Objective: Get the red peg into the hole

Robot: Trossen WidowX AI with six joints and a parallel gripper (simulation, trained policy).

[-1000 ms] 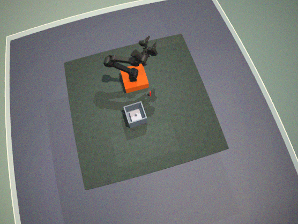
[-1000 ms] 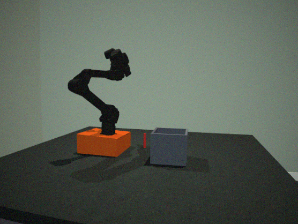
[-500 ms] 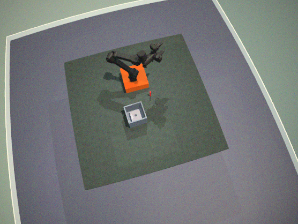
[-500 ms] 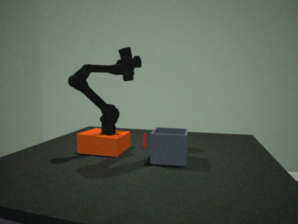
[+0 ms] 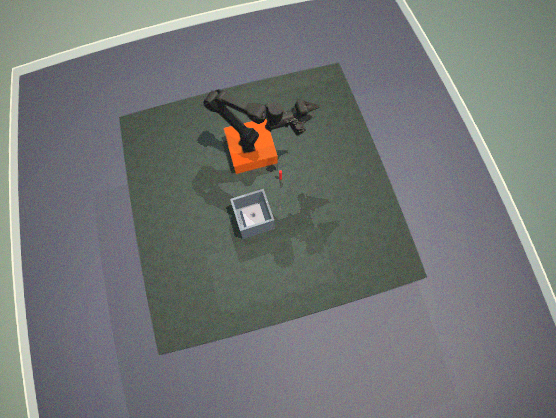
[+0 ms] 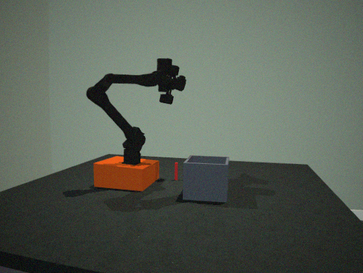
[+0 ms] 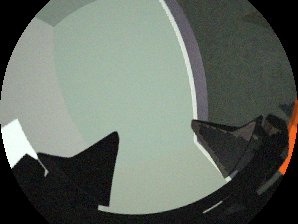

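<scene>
Right now the red peg is 400 mm below my gripper tip, 180 mm to the right of it and 70 mm ahead of it.
</scene>
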